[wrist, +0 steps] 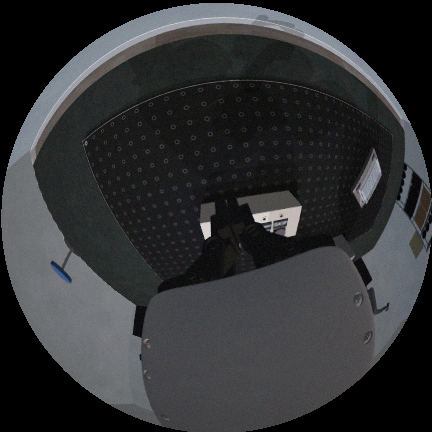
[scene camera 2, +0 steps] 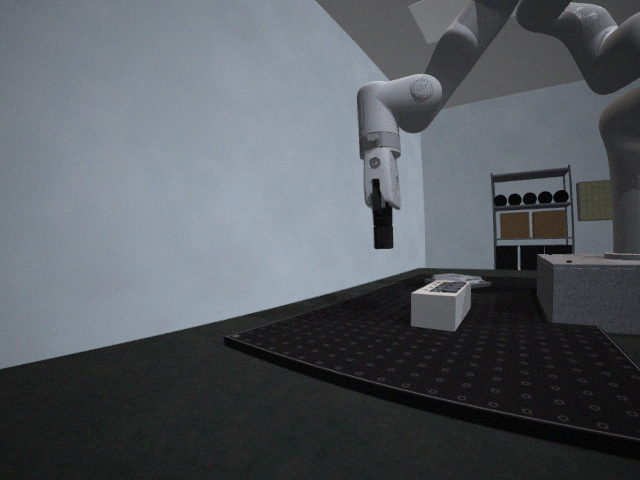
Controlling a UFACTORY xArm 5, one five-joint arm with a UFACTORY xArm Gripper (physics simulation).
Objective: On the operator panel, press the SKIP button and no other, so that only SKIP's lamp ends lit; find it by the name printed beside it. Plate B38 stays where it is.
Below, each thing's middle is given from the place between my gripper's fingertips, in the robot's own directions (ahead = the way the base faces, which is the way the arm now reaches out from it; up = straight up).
Right now my hand is 100 mm past the operator panel (scene camera 2: 431,308), 40 mm to the left of it and 90 mm above it.
